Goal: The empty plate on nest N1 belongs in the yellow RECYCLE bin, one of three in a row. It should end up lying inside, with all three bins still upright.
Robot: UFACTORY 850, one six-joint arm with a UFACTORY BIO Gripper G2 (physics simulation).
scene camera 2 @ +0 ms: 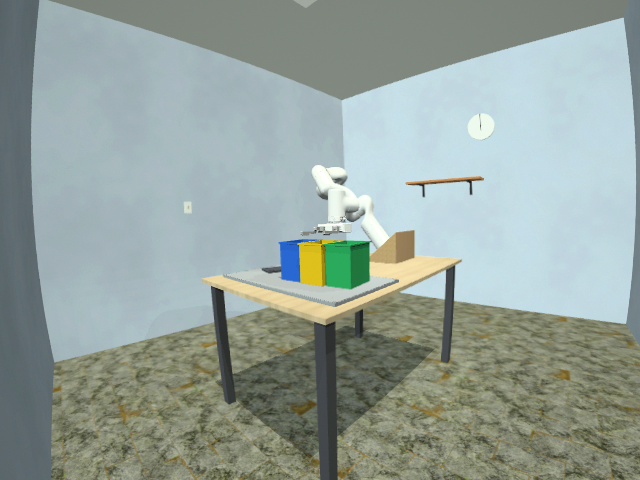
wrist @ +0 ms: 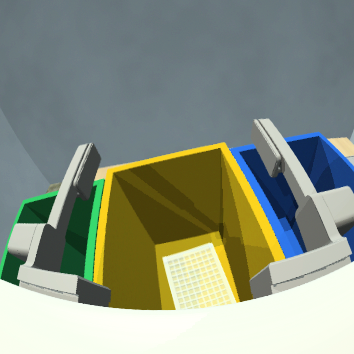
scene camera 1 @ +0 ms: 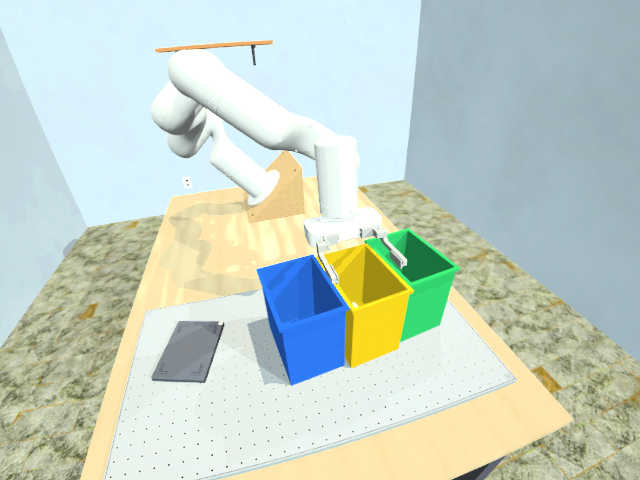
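The plate (wrist: 198,276), pale with a grid of wells, shows low inside the yellow bin (scene camera 1: 376,330) (scene camera 2: 312,264) (wrist: 131,240) in the wrist view; its near end is hidden by the gripper body. I cannot tell if it lies fully flat. A small white bit of it (scene camera 1: 354,304) shows behind the near rim in scene camera 1. The yellow bin stands upright between the blue bin (scene camera 1: 316,351) (scene camera 2: 290,262) (wrist: 300,145) and the green bin (scene camera 1: 426,310) (scene camera 2: 347,266) (wrist: 37,205), both upright. My gripper (scene camera 1: 369,272) (scene camera 2: 312,233) (wrist: 177,145) is open and empty above the yellow bin.
A dark grey flat nest (scene camera 1: 188,351) (scene camera 2: 270,269) lies to the left of the blue bin in scene camera 1, with no plate on it. The bins stand on a perforated grey board (scene camera 1: 248,428) (scene camera 2: 305,292). A wooden wedge (scene camera 1: 286,193) (scene camera 2: 404,248) carries the arm's base.
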